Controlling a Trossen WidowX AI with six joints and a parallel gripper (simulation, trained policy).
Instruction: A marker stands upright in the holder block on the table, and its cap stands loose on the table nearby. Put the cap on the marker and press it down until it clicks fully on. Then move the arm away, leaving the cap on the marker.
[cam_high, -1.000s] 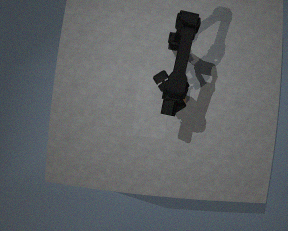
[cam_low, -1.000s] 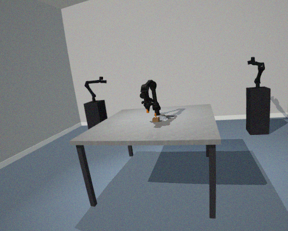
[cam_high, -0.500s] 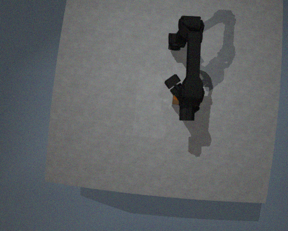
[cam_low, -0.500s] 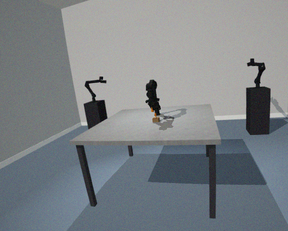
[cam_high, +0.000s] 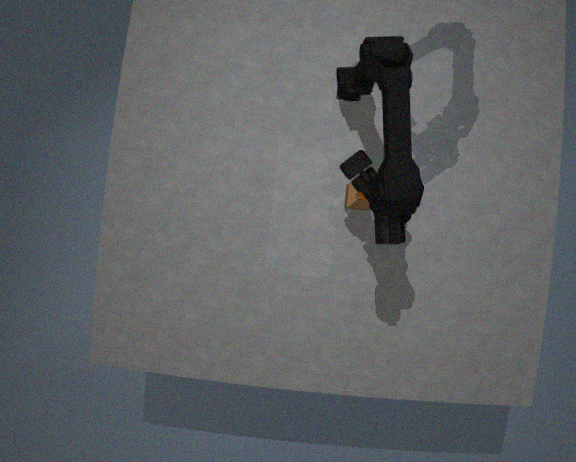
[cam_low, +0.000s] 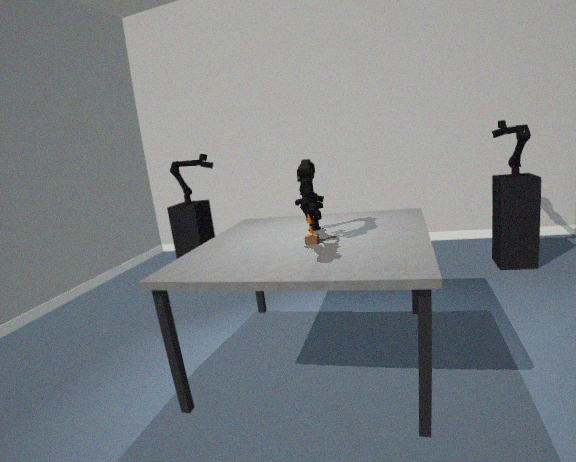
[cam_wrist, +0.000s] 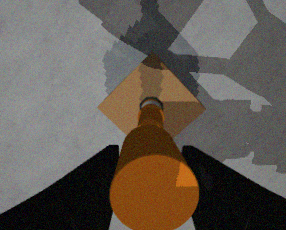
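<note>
My gripper tip is now 5 cm above the orange marker. The rest, counted from my gripper tip: tan holder block (11 cm below); orange cap (1 cm above).
</note>
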